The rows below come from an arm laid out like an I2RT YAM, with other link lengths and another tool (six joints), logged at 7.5 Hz.
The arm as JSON. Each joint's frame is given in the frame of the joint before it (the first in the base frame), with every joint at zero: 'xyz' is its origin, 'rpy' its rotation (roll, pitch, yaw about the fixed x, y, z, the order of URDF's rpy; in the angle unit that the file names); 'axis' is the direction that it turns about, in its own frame. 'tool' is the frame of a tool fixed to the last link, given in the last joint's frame.
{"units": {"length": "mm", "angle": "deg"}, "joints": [
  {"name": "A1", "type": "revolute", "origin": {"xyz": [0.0, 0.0, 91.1], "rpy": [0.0, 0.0, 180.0]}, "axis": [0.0, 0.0, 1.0]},
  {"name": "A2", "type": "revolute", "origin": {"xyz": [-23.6, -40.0, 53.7], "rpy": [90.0, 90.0, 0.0]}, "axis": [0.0, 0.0, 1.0]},
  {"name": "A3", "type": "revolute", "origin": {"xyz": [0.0, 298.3, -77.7], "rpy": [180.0, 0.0, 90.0]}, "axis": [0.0, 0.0, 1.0]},
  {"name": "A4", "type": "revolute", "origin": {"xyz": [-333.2, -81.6, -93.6], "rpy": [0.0, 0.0, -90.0]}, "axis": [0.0, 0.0, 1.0]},
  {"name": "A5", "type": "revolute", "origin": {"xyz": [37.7, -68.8, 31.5], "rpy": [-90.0, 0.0, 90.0]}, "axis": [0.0, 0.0, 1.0]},
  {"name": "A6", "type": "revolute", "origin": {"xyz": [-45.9, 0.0, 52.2], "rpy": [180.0, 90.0, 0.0]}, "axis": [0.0, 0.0, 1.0]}
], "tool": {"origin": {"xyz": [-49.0, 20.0, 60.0], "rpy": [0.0, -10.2, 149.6]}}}
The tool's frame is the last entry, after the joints.
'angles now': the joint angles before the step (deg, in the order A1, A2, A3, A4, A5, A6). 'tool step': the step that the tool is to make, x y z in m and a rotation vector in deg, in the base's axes. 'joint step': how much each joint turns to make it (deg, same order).
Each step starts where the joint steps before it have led.
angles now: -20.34 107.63 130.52 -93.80 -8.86 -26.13
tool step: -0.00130 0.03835 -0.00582 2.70 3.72 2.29
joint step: 4.81 -0.48 -1.67 -2.73 -0.62 2.86
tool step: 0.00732 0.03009 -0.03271 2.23 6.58 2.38
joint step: 4.31 0.44 -6.17 0.04 -0.24 2.04
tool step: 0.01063 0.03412 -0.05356 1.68 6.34 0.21
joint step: 4.65 0.46 -9.89 4.60 -0.23 4.55
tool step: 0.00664 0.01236 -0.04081 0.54 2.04 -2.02
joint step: 1.45 0.22 -7.06 5.81 -0.20 3.53
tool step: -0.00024 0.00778 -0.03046 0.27 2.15 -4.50
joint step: 0.54 0.19 -5.22 4.15 -0.02 5.12
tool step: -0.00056 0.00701 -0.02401 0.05 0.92 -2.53
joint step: 0.63 0.00 -4.16 3.80 0.02 3.21
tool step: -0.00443 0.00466 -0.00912 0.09 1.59 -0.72
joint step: 0.49 0.01 -1.80 0.44 -0.01 1.22
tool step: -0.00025 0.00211 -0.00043 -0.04 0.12 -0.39
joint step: 0.24 0.00 -0.09 0.09 0.03 0.64
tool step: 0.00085 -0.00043 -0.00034 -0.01 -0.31 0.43
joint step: 0.00 0.00 0.00 0.23 0.00 -0.44
